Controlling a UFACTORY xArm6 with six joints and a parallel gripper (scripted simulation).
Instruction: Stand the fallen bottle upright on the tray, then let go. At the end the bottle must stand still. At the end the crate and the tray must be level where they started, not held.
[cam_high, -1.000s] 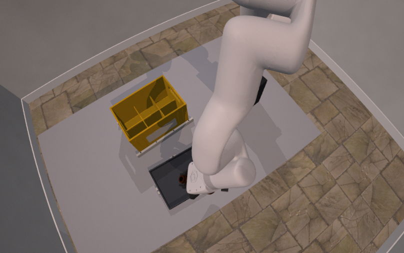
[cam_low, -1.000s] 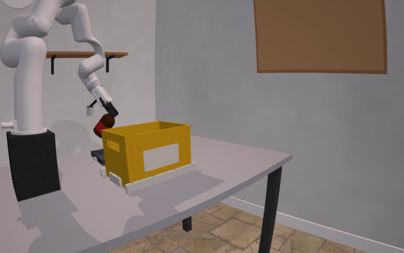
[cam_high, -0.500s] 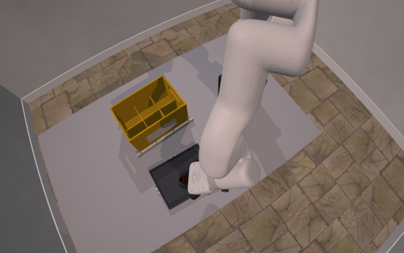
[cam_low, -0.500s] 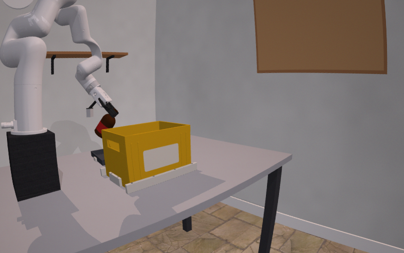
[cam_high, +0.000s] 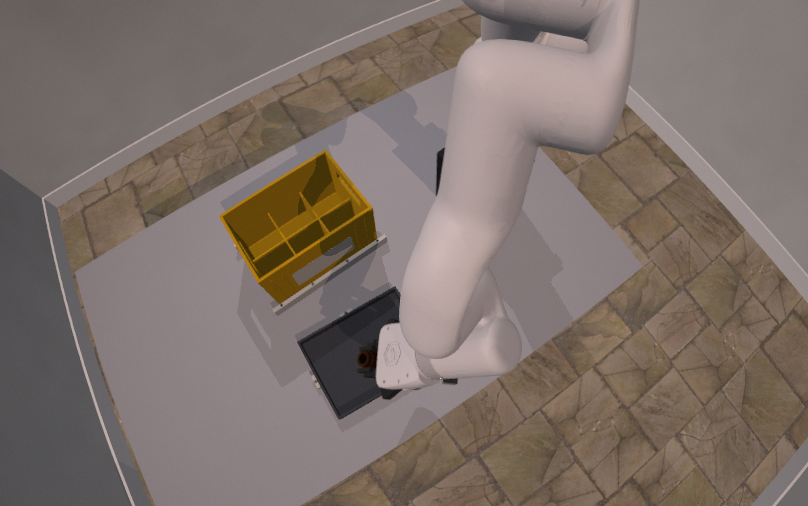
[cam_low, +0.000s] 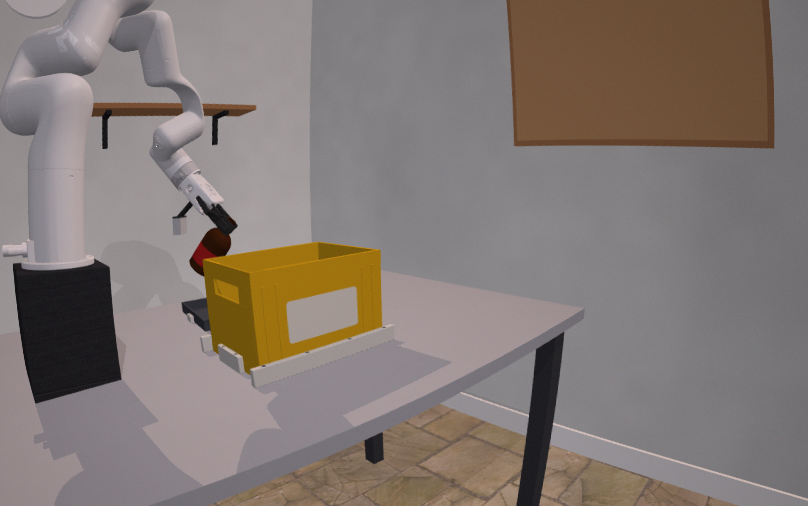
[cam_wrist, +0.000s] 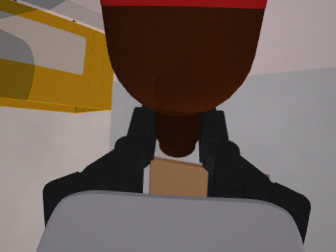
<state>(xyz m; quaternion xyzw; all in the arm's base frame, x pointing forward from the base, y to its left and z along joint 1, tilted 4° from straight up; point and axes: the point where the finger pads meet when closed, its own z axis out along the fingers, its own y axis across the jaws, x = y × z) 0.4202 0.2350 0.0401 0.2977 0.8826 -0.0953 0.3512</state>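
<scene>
My hand is 3 cm past the brown bottle, 2 cm to the right of it and 5 cm above it. Also, from my hand: yellow crate: 2 cm behind, 35 cm to the right, 12 cm below; then dark tray: 1 cm behind, 5 cm to the right, 20 cm below.
</scene>
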